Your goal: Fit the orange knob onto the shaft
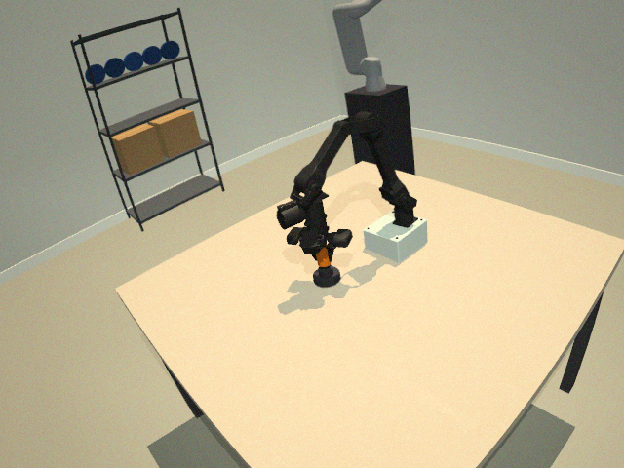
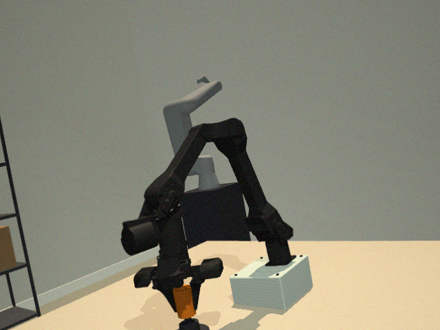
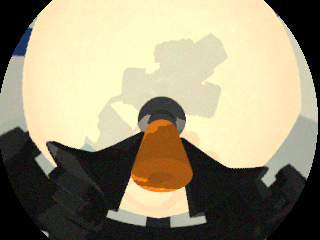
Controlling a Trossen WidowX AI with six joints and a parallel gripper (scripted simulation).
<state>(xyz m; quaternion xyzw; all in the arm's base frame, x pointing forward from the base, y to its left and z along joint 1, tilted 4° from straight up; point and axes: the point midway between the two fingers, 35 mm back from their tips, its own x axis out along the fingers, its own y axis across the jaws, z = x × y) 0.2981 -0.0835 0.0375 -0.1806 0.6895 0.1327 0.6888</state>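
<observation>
Now: the orange knob 2 cm above my gripper tip. Round my gripper tip: dark round pedestal 4 cm below.
</observation>
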